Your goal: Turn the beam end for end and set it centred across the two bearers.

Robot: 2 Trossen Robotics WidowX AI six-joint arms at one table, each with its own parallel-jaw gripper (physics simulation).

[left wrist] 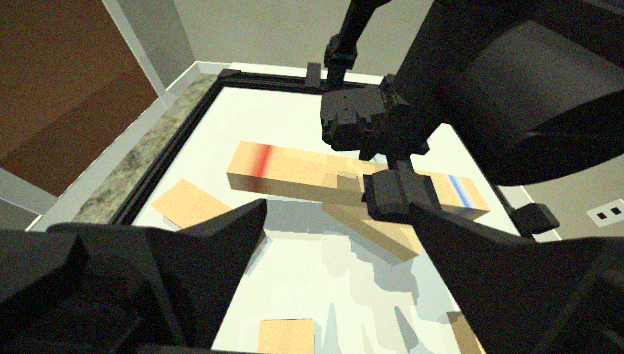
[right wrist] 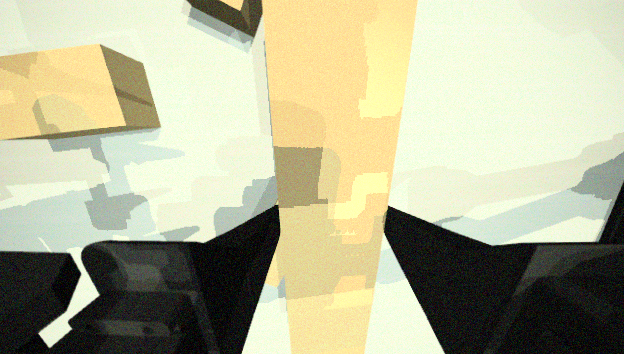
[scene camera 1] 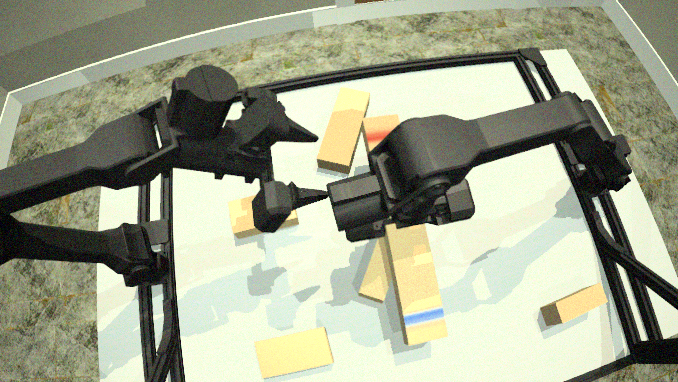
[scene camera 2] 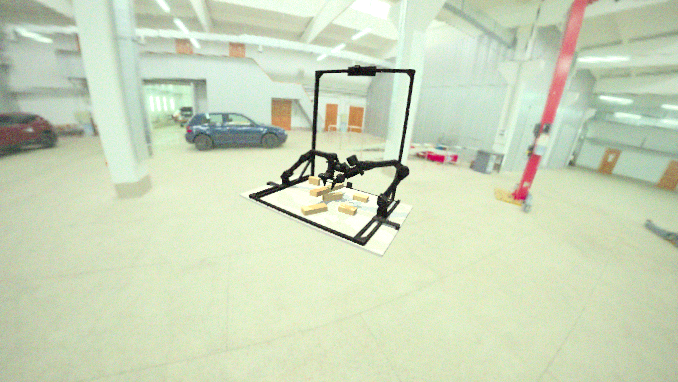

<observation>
left gripper: open, holds nothing
right gripper: holds a long beam (scene camera 1: 416, 289)
</observation>
